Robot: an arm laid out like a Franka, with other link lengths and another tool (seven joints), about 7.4 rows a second.
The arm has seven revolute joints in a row. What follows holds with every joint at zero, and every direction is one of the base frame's. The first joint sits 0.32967 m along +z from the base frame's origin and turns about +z. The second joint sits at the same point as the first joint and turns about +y. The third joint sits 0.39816 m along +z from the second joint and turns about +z. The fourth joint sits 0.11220 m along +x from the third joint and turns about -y. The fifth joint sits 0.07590 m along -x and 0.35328 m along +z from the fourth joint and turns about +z. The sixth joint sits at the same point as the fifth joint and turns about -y. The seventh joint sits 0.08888 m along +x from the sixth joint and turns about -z. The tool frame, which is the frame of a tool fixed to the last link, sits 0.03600 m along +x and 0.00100 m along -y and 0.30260 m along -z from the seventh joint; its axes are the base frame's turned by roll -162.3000, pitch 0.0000 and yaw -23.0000 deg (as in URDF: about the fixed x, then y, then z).
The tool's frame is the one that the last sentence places.
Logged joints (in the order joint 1, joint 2, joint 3, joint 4, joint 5, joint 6, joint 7), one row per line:
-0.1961, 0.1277, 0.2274, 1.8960, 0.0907, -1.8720, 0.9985
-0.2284, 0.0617, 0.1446, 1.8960, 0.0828, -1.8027, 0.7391
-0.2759, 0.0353, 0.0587, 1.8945, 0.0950, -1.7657, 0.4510
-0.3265, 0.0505, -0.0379, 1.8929, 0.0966, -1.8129, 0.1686
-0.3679, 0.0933, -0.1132, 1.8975, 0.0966, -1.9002, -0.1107
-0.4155, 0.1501, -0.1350, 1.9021, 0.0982, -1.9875, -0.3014
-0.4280, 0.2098, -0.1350, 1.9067, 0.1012, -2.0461, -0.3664
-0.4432, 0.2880, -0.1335, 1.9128, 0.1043, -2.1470, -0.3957
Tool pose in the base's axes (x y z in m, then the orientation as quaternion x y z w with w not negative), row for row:
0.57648, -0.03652, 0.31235, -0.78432, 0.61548, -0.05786, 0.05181
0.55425, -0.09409, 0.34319, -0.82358, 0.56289, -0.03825, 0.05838
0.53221, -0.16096, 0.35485, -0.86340, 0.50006, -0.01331, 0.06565
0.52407, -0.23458, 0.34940, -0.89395, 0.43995, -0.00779, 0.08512
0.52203, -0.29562, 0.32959, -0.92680, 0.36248, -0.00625, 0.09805
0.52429, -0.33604, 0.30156, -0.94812, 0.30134, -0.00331, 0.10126
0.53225, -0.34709, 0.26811, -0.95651, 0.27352, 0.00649, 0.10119
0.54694, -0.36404, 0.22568, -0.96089, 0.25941, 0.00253, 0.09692
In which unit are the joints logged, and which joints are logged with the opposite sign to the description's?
The joints are logged in radians. Opposite sign: joint 4, joint 5, joint 6.
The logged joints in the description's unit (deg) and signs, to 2 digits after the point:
-11.24, 7.32, 13.03, -108.63, -5.20, 107.26, 57.21
-13.09, 3.54, 8.28, -108.63, -4.74, 103.29, 42.35
-15.81, 2.02, 3.36, -108.55, -5.44, 101.17, 25.84
-18.71, 2.89, -2.17, -108.46, -5.53, 103.87, 9.66
-21.08, 5.35, -6.49, -108.72, -5.53, 108.87, -6.34
-23.81, 8.60, -7.73, -108.98, -5.63, 113.88, -17.27
-24.52, 12.02, -7.73, -109.25, -5.80, 117.23, -20.99
-25.39, 16.50, -7.65, -109.60, -5.98, 123.01, -22.67

